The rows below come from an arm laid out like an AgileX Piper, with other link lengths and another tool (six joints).
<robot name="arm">
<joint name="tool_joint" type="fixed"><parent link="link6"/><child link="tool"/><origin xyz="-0.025 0.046 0.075" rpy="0 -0.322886 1.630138"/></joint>
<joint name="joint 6" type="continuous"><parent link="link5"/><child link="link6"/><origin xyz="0 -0.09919 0" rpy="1.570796 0 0"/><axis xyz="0 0 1"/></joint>
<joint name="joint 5" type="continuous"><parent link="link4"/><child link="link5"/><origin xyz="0 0 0" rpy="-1.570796 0 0"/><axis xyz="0 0 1"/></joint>
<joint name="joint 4" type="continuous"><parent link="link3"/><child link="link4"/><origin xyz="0.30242 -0.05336 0" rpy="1.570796 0 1.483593"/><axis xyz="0 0 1"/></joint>
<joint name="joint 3" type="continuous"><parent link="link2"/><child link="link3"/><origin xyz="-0.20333 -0.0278 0" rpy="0 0 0"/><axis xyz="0 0 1"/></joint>
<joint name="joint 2" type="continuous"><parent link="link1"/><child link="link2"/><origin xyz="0 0 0" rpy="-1.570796 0 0"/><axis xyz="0 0 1"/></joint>
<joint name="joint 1" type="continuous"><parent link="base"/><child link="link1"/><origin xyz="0 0 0.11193" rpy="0 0 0"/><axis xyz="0 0 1"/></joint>
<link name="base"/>
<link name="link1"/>
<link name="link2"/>
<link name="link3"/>
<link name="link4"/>
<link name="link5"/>
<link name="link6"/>
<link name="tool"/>
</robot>
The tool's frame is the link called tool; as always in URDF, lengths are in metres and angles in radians. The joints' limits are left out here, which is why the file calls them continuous.
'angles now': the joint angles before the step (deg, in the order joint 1, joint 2, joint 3, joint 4, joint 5, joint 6). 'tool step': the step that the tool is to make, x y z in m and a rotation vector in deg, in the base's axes. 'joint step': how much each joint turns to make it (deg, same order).
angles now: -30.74, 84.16, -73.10, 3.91, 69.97, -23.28
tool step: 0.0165, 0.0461, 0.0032, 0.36, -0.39, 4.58
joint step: 7.92, -0.45, 0.00, -0.36, 0.06, 3.49
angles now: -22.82, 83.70, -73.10, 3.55, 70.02, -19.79
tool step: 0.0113, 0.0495, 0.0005, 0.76, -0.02, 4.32
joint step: 8.16, 0.01, 0.00, -0.27, -0.01, 4.00
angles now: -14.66, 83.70, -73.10, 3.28, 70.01, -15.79
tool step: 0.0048, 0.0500, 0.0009, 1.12, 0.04, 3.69
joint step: 7.95, -0.01, 0.00, 0.00, 0.01, 4.40
